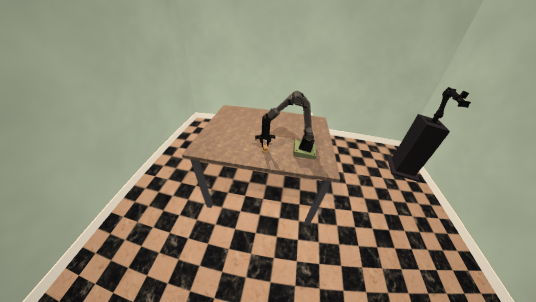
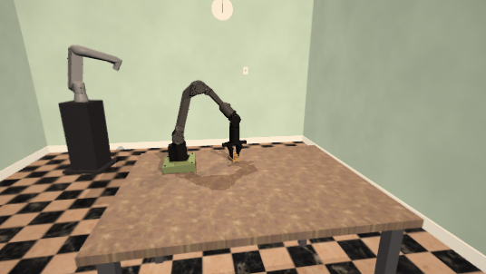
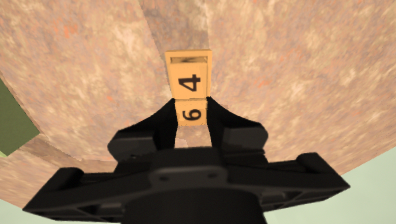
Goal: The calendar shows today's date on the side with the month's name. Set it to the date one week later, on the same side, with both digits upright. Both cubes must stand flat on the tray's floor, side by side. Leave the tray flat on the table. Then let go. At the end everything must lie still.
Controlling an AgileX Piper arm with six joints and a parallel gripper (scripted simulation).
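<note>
Right now the orange tray is 20 mm below my hand, 10 mm to the left of it and 10 mm behind it.
</note>
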